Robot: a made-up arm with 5 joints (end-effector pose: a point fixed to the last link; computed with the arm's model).
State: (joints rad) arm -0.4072 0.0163 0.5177 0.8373 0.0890
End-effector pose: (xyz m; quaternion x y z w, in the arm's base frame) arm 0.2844 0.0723 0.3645 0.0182 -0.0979 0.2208 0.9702
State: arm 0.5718 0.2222 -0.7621 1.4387 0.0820
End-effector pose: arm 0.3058 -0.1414 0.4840 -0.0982 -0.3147 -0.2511 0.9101
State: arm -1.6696 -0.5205 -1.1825 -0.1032 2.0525
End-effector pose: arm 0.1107 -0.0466 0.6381 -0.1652 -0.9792 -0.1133 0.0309
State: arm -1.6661 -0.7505 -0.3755 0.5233 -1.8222
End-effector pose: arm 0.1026 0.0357 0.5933 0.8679 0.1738 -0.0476 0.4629
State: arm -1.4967 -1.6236 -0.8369 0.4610 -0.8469
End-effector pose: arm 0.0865 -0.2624 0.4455 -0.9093 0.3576 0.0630 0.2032
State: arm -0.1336 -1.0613 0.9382 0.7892 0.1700
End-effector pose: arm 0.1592 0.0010 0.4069 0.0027 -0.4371 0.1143 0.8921
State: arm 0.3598 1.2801 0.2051 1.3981 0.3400
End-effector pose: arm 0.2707 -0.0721 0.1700 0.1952 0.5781 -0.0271 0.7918
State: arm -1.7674 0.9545 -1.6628 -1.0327 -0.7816
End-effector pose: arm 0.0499 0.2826 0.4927 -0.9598 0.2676 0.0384 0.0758
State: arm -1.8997 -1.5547 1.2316 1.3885 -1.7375
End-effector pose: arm 0.1074 -0.0028 0.3381 0.2408 0.0672 0.0549 0.9667
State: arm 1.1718 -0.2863 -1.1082 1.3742 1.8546
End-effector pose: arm 0.1294 -0.0900 0.5972 -0.7119 -0.0585 0.2182 0.6650
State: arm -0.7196 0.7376 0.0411 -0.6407 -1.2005
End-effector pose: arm 0.3506 0.2112 0.3081 0.5470 -0.3634 -0.1974 0.7279
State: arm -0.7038 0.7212 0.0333 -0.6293 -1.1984
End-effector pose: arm 0.3541 0.2074 0.3135 0.5477 -0.3710 -0.2012 0.7225
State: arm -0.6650 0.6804 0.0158 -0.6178 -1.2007
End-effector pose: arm 0.3622 0.1975 0.3273 0.5550 -0.3909 -0.2115 0.7032
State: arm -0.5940 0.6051 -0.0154 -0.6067 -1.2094
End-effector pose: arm 0.3743 0.1775 0.3535 0.5699 -0.4286 -0.2285 0.6628
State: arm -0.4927 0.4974 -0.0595 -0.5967 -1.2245
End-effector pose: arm 0.3853 0.1458 0.3910 0.5879 -0.4831 -0.2468 0.6000
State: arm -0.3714 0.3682 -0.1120 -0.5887 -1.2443
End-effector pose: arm 0.3876 0.1049 0.4352 0.6022 -0.5483 -0.2581 0.5198
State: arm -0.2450 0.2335 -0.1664 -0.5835 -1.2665
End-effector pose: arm 0.3768 0.0622 0.4791 0.6078 -0.6143 -0.2565 0.4328
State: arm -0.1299 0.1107 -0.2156 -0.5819 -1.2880
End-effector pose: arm 0.3555 0.0264 0.5159 0.6050 -0.6716 -0.2427 0.3522
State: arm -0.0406 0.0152 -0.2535 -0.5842 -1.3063
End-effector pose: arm 0.3319 0.0025 0.5419 0.5981 -0.7133 -0.2233 0.2894
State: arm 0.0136 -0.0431 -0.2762 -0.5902 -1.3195
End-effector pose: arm 0.3148 -0.0099 0.5564 0.5927 -0.7371 -0.2069 0.2502
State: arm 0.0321 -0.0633 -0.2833 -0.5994 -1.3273
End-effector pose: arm 0.3083 -0.0137 0.5613 0.5924 -0.7447 -0.1989 0.2343
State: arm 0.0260 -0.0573 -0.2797 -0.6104 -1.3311
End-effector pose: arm 0.3098 -0.0125 0.5600 0.5962 -0.7420 -0.1982 0.2340
